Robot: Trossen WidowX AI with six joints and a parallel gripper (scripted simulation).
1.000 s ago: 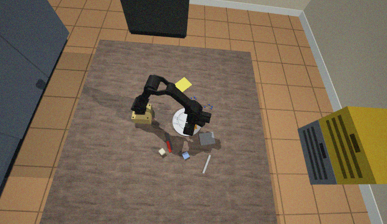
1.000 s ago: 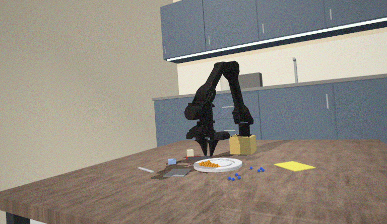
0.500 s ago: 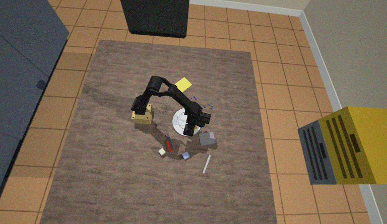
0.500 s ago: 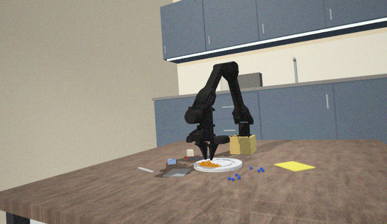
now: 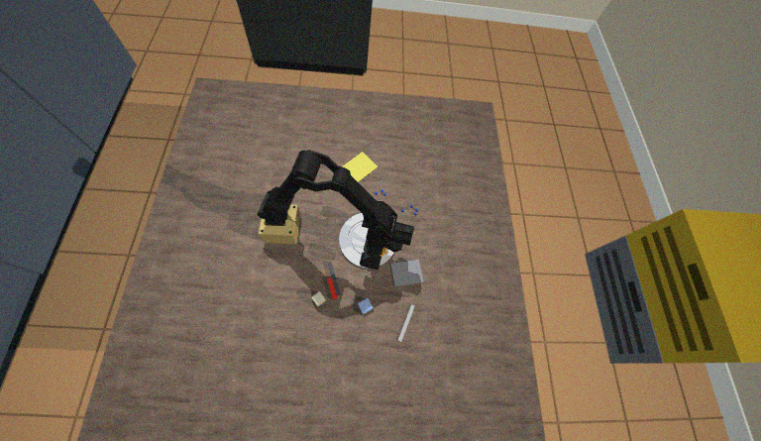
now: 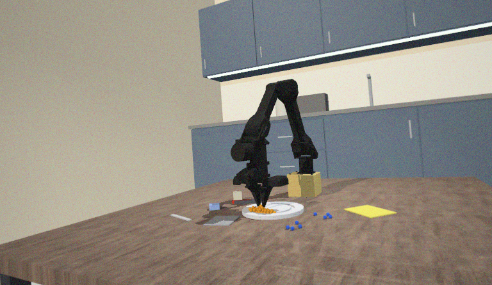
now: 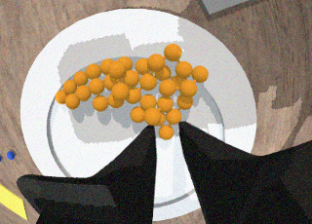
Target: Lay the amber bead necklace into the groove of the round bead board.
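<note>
Now: gripper tip 12 cm short of the grey square tile, 8 cm to the left of it and 2 cm above it. Also, from my gripper tip: cream cube 18 cm to the right, 17 cm behind; red stick 13 cm behind, 12 cm to the right, 1 cm below; light blue cube 19 cm to the right, 2 cm behind, 1 cm below.
</note>
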